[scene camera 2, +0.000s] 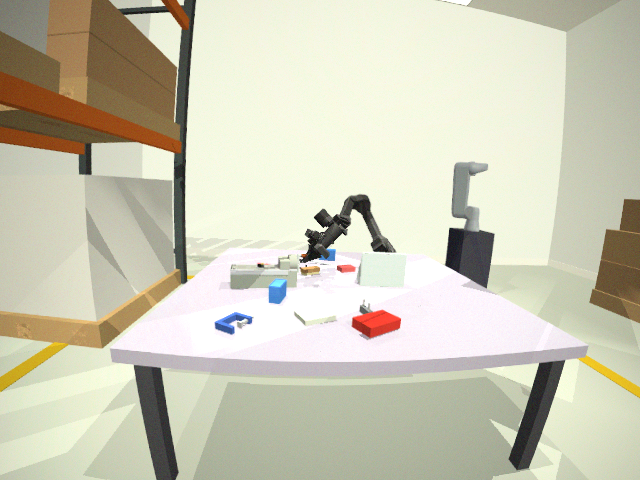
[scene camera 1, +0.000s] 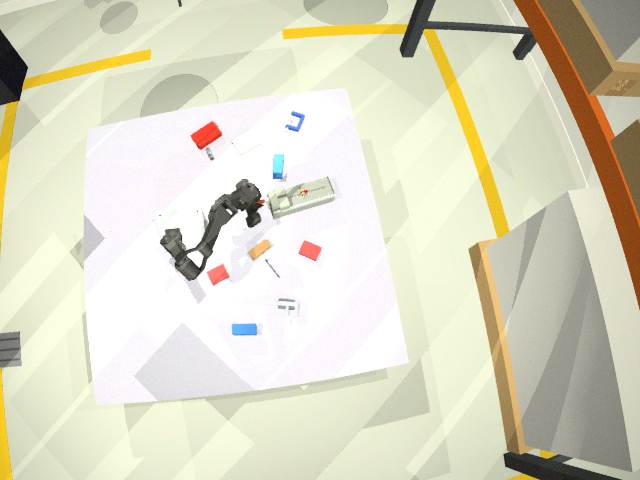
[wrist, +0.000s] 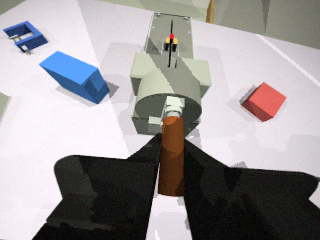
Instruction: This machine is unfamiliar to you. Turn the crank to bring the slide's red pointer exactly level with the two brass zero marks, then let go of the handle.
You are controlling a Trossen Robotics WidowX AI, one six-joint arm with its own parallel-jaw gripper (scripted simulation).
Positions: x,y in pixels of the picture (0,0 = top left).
Labels:
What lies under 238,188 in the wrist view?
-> My gripper.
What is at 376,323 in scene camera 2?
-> A red block.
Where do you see a blue block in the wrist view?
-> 85,80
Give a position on a crank handle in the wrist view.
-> At 171,170

